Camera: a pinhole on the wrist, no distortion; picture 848 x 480 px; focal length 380.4 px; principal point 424.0 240.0 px. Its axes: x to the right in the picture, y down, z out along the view. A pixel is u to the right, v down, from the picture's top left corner.
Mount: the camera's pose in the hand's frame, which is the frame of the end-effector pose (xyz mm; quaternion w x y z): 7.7 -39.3 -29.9 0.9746 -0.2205 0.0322 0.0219
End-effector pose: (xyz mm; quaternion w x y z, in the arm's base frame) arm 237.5 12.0 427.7 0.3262 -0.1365 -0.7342 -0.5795
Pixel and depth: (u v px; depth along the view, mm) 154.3 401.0 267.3
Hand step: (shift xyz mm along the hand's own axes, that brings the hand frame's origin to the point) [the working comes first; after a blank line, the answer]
In the camera's frame: -189.5 113.1 267.3

-173.5 172.6 176.1
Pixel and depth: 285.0 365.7 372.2
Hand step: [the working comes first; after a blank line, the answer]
In the camera's frame: -136.0 123.0 372.2

-115.1 228.2 262.5
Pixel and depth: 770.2 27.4 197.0
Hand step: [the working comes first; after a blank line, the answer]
In the camera's frame: 179.3 -110.1 197.0

203.2 -48.5 181.7
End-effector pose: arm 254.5 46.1 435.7 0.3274 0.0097 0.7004 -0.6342
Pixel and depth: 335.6 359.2 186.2
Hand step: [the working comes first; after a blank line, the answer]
In the camera's frame: -43.3 58.3 186.2

-28.9 92.4 115.9
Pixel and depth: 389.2 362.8 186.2
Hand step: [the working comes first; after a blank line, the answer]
In the camera's frame: -17.0 60.1 186.2

-2.8 94.7 113.3
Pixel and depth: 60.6 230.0 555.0
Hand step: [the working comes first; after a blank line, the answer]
In the camera's frame: -530.2 -14.6 555.0

-490.6 171.8 514.6
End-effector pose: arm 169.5 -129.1 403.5 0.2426 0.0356 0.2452 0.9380
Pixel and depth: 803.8 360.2 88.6
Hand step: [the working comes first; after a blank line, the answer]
In the camera's frame: 88.5 28.0 88.6

99.0 26.7 31.5
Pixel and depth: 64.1 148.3 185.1
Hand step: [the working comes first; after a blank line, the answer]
In the camera's frame: -175.1 -44.6 185.1

-154.5 -4.7 168.6
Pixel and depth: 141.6 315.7 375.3
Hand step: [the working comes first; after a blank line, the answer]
In the camera's frame: -278.6 74.7 375.3

-254.4 181.9 296.3
